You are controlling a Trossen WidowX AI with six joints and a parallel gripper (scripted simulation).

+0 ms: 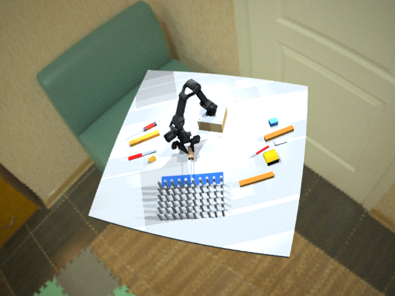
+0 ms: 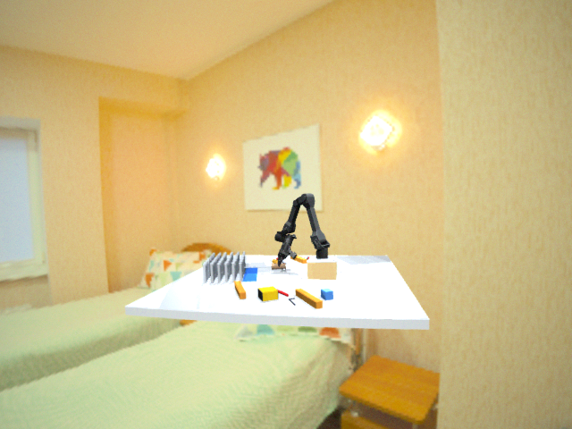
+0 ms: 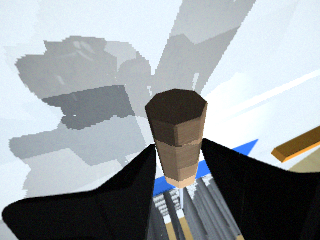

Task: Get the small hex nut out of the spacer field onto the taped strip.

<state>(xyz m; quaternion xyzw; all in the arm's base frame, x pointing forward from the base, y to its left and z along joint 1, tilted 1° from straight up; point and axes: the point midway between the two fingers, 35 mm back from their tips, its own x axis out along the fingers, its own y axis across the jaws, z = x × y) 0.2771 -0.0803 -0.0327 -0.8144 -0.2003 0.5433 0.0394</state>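
Now: the taped strip 17 cm ahead of my gripper tip, 5 cm to the left of it and 4 cm below it. From my gripper tip the other things lie so: thin metal rod tool: 10 cm ahead, 3 cm to the left; yellow block: 7 cm behind, 50 cm to the left, 2 cm below; hex key: 19 cm behind, 53 cm to the left, 4 cm below.
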